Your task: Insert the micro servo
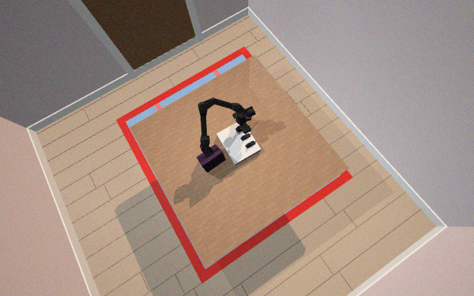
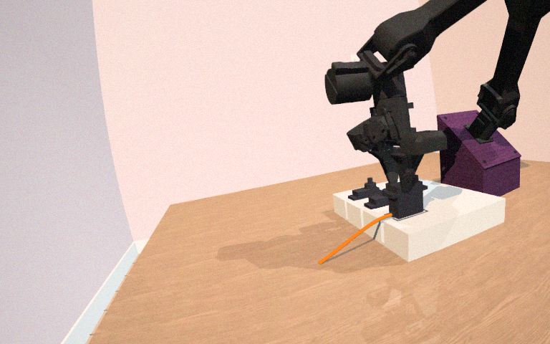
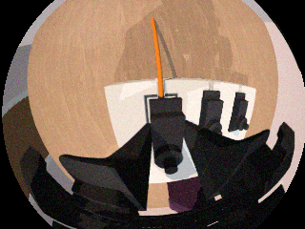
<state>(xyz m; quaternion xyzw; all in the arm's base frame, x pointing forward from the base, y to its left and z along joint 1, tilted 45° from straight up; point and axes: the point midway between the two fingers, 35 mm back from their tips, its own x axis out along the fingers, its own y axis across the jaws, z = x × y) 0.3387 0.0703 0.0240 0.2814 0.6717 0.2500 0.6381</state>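
The white deck lies 130 mm behind my gripper tip, 70 mm to the right of it and 70 mm below it.
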